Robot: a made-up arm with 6 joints. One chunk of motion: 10 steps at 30 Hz.
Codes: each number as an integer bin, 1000 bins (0 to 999) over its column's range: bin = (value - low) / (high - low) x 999, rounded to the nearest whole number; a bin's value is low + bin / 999 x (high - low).
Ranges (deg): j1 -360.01..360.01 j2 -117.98..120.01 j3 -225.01..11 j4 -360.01..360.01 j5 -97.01..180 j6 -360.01..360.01
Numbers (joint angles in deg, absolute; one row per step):
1: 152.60 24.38 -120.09 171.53 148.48 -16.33
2: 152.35 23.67 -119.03 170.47 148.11 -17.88
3: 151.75 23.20 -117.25 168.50 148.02 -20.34
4: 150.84 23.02 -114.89 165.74 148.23 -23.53
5: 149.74 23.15 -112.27 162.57 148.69 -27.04
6: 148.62 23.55 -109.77 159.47 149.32 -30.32
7: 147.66 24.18 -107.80 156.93 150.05 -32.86
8: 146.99 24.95 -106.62 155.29 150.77 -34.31
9: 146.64 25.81 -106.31 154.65 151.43 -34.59
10: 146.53 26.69 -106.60 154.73 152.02 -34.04
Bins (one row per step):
1: 711 598 444 737 885 477
2: 711 595 449 736 884 475
3: 710 593 456 733 884 471
4: 709 592 466 729 884 467
5: 707 592 477 725 886 462
6: 706 594 488 721 888 457
7: 704 597 496 717 891 454
8: 703 600 501 715 894 452
9: 703 604 502 714 896 452
10: 703 607 501 714 898 452

